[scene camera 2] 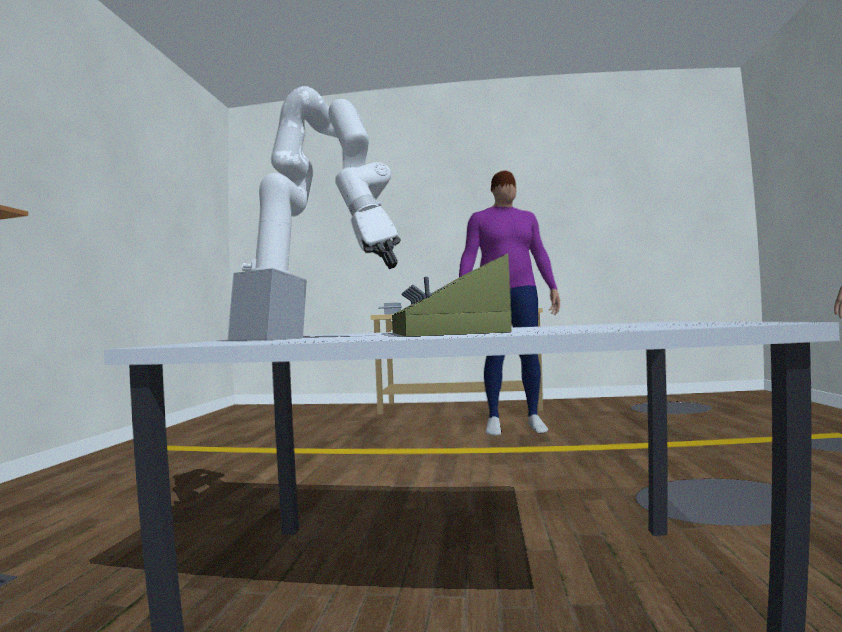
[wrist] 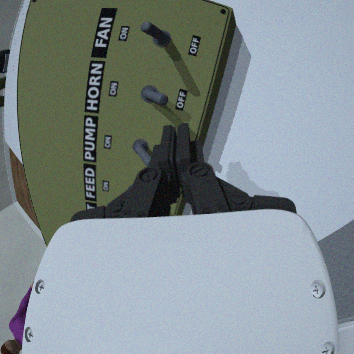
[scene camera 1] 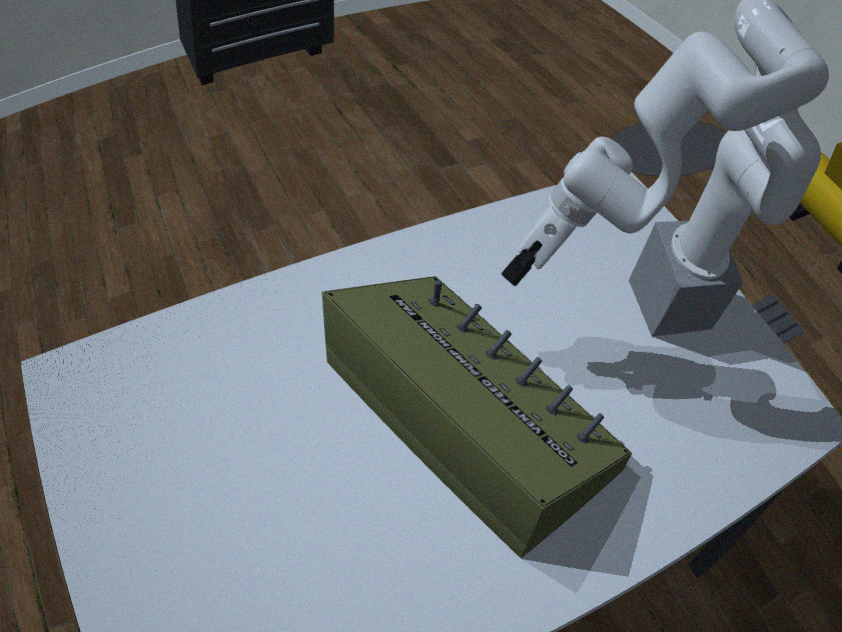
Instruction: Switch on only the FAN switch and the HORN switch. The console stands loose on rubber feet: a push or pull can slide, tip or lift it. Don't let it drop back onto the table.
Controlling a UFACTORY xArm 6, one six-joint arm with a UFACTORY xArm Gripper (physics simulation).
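Places are measured from the arm's base along level axes (x ahead, y left, z up), in millimetres.
Pixels of known places: gripper, between the fingertips: [scene camera 2: 393,266] [wrist: 178,142] [scene camera 1: 509,278]; arm's base, origin of its link: [scene camera 2: 270,276] [wrist: 343,332] [scene camera 1: 700,251].
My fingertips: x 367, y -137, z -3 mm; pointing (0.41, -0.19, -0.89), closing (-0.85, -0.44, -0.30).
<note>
Ahead of a thing's pixels: the offset from my fingertips to its top centre.
The green console [scene camera 1: 435,401] [scene camera 2: 476,302] [wrist: 55,100] sits flat on the table, its sloped top carrying a row of grey levers. The FAN lever {dx +83, dy -82, dz -38 mm} [scene camera 1: 436,293] [scene camera 2: 426,286] [wrist: 156,34] leans toward its ON label in the wrist view and stands apart from the other levers' tilt in the scene views. The HORN lever {dx +62, dy -12, dz -50 mm} [scene camera 1: 469,317] [wrist: 154,95] leans toward OFF. The PUMP lever {dx +54, dy +59, dz -50 mm} [scene camera 1: 499,344] [wrist: 142,150] is partly hidden by the fingers in the wrist view. My gripper [scene camera 1: 511,279] [scene camera 2: 390,265] [wrist: 178,142] is shut and empty, above the console's lever side, touching no lever.
The FEED lever {dx +46, dy +131, dz -50 mm} [scene camera 1: 529,372], VENT lever {dx +38, dy +202, dz -50 mm} [scene camera 1: 560,400] and COOL lever {dx +30, dy +274, dz -50 mm} [scene camera 1: 591,428] lean the same way as HORN. The white table [scene camera 1: 204,442] [scene camera 2: 646,333] bears the console and the arm's grey base block [scene camera 1: 680,285] [scene camera 2: 267,306]. A person [scene camera 2: 504,238] stands behind the table.
</note>
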